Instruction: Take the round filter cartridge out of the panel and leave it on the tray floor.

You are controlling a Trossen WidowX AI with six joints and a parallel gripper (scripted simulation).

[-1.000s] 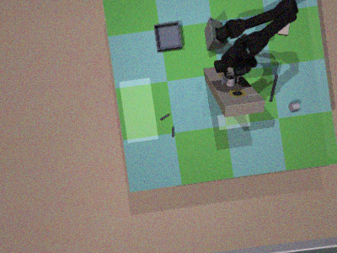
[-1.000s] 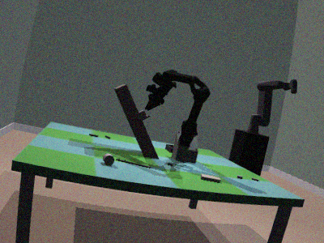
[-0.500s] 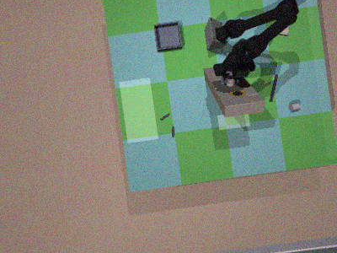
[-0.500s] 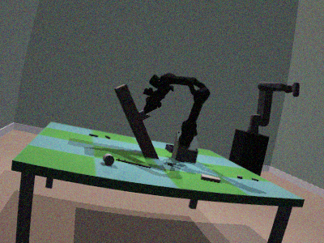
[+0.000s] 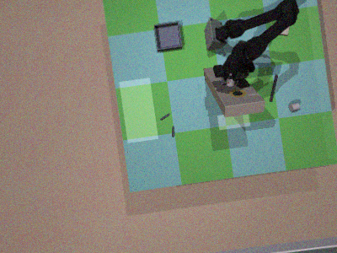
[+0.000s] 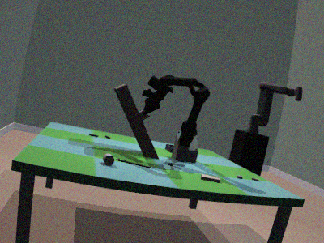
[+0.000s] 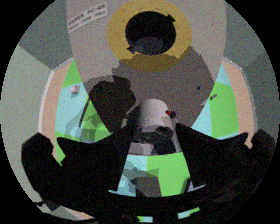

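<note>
Now: the round filter cartridge right at my gripper tip. From my gripper tip the other things lie so: pale block (32 cm behind, 42 cm to the left, 22 cm below).
</note>
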